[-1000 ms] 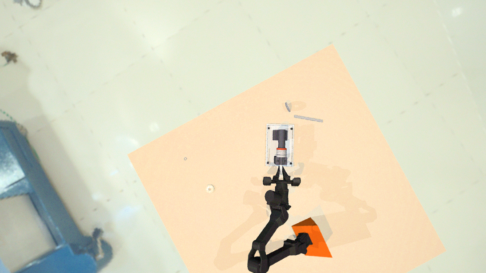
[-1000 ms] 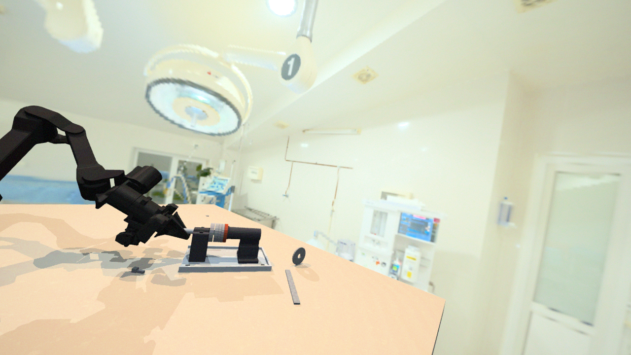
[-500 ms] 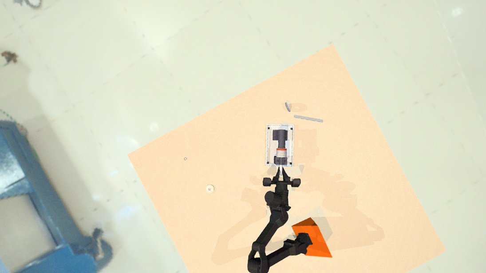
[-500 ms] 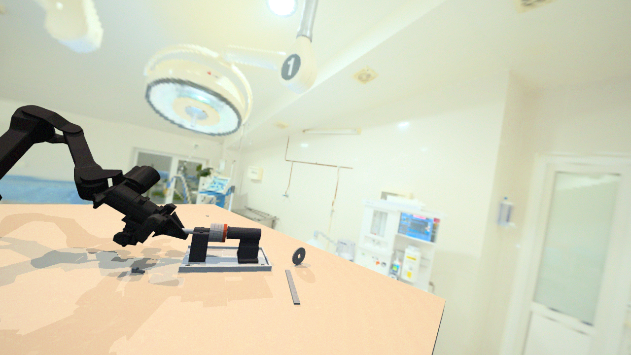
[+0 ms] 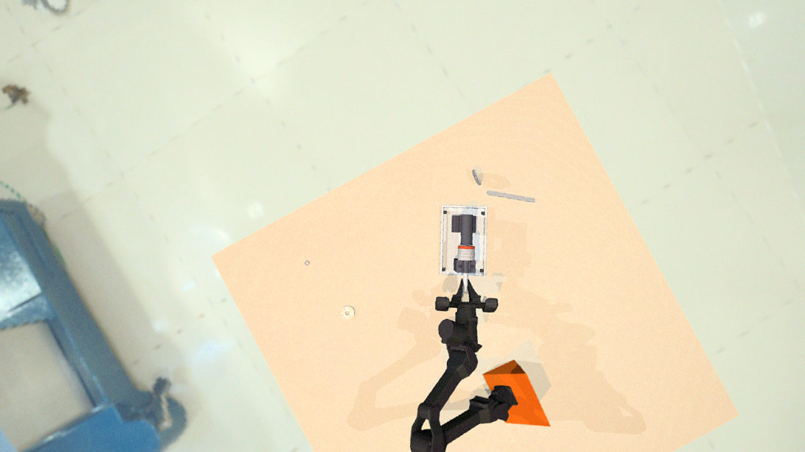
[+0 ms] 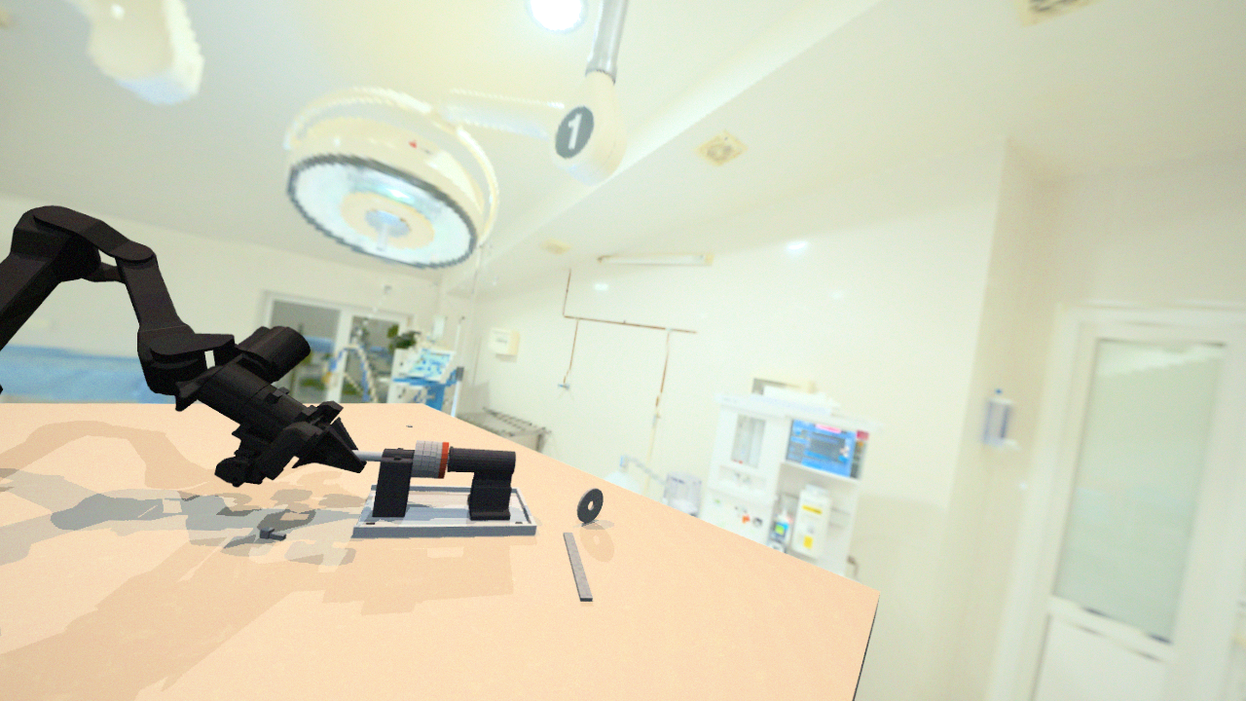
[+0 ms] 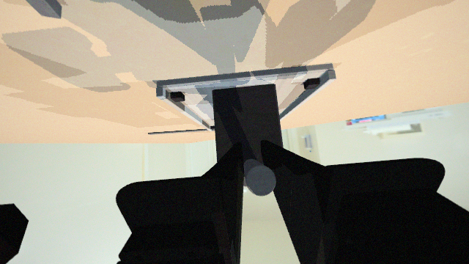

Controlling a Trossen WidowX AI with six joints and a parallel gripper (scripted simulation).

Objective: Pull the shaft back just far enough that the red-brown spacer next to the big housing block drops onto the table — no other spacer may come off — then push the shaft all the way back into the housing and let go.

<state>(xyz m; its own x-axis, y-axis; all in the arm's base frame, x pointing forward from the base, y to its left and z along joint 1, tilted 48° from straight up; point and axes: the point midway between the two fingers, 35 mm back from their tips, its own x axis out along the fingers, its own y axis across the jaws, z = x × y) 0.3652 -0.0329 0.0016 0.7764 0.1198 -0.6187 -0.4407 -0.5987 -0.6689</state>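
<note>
The grey shaft lies 4 cm ahead of my gripper tip, 2 cm to the right of it and 2 cm above it. The rest, counted from my gripper tip: red-brown spacer (9 cm ahead, 4 cm to the right, 2 cm above); small dark piece (10 cm behind, 6 cm below, 3 cm to the right); grey flat bar (26 cm to the right, 18 cm ahead, 6 cm below).
</note>
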